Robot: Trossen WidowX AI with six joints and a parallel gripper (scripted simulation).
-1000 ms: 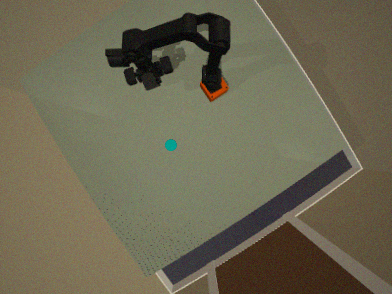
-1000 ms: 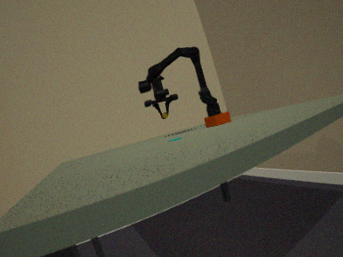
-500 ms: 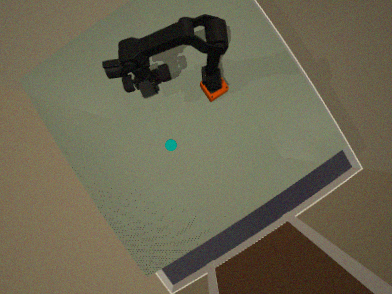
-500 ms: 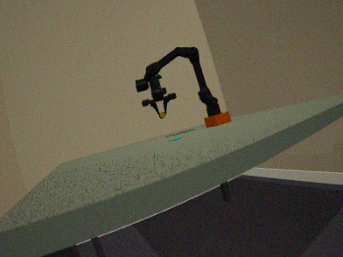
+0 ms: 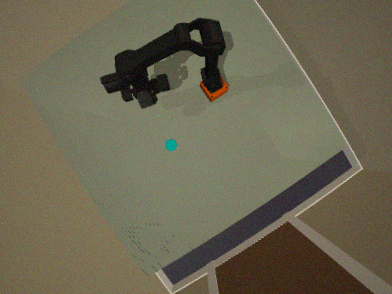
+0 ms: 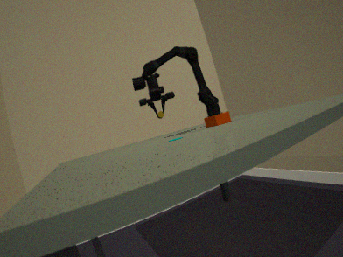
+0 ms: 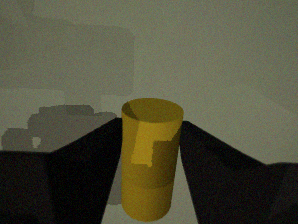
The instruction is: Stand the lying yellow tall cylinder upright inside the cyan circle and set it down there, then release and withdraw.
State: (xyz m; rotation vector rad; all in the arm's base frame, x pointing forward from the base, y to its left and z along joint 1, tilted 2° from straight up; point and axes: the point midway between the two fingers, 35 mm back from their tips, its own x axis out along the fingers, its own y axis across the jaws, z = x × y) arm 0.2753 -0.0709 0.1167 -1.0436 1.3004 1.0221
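The cyan circle lies 40 mm ahead of my gripper tip, 230 mm to the left of it and 130 mm below it. Round my gripper tip: yellow tall cylinder 10 mm behind, 20 mm to the right.
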